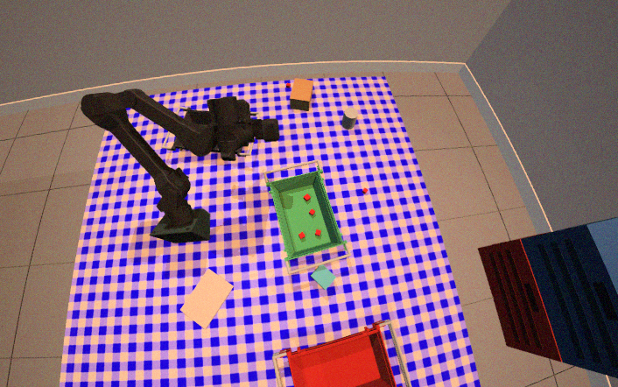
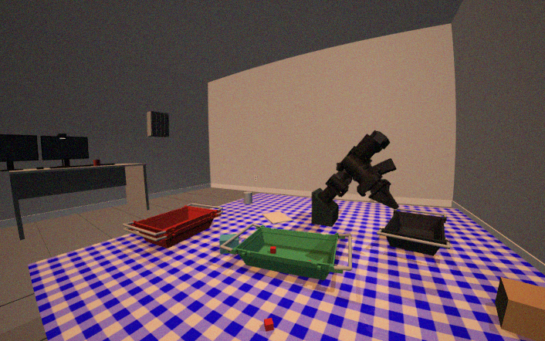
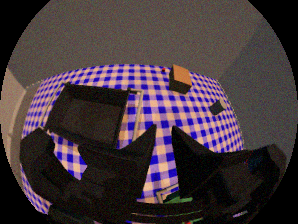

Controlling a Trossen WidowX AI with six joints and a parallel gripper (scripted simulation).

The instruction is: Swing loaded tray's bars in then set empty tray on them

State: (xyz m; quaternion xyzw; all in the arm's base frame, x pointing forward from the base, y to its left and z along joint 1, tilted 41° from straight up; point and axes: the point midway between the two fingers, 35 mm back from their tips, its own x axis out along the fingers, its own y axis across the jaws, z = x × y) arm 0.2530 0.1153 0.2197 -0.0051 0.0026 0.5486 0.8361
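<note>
The teal cube is 110 mm ahead of my gripper tip, 490 mm to the right of it and 130 mm below it. Also, from my gripper tip: orange box 190 mm ahead, 230 mm to the left, 130 mm below; black tray 180 mm behind, 100 mm to the left, 110 mm below; beige sheet 250 mm behind, 480 mm to the right, 150 mm below.
</note>
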